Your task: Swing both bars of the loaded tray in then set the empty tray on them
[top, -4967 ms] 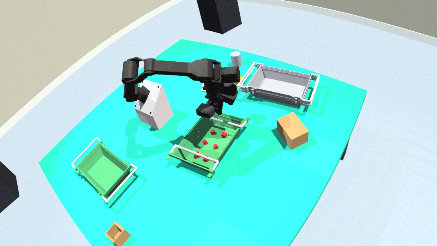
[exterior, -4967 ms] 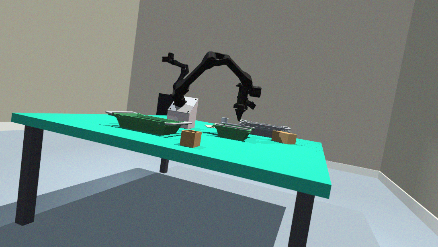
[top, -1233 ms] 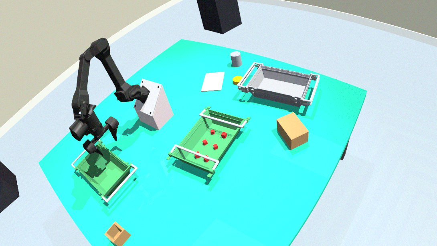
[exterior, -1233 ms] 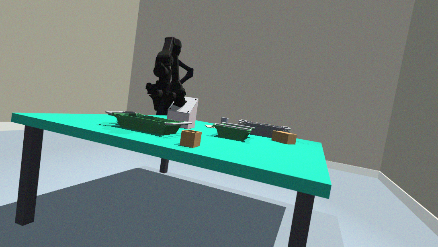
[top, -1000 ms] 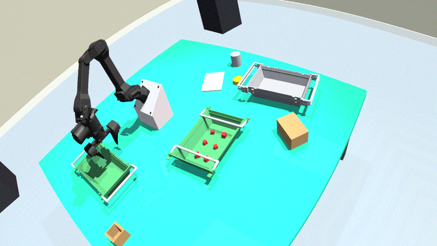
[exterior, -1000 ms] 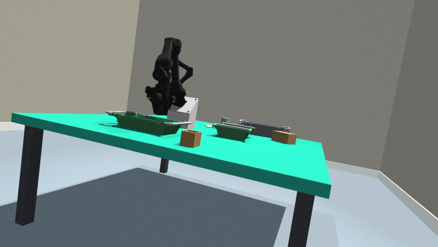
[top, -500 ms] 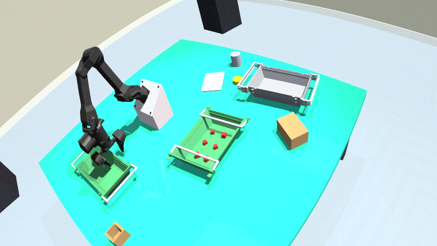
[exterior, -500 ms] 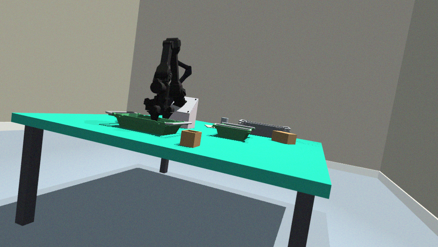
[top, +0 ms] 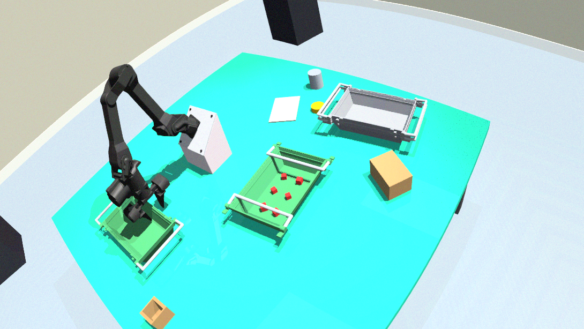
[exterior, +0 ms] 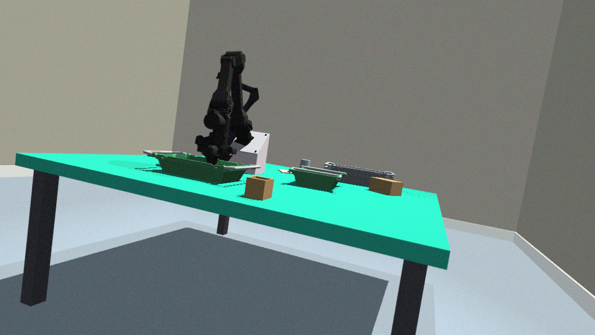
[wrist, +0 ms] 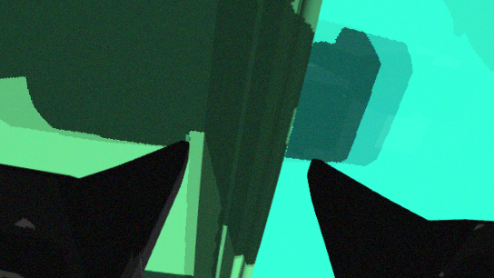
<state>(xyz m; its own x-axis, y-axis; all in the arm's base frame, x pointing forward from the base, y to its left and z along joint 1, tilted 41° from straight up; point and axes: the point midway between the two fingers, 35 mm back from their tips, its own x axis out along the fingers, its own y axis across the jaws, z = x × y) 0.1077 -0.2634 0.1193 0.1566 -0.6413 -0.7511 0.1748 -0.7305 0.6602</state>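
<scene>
My gripper tip is 2 cm short of the green tray, 8 cm to the left of it and 3 cm below it. The rest, counted from my gripper tip: grey cylinder (4 cm behind, 81 cm to the left, 2 cm above); then white card (3 cm behind, 62 cm to the left, 1 cm below); then yellow disc (8 cm ahead, 69 cm to the left).
</scene>
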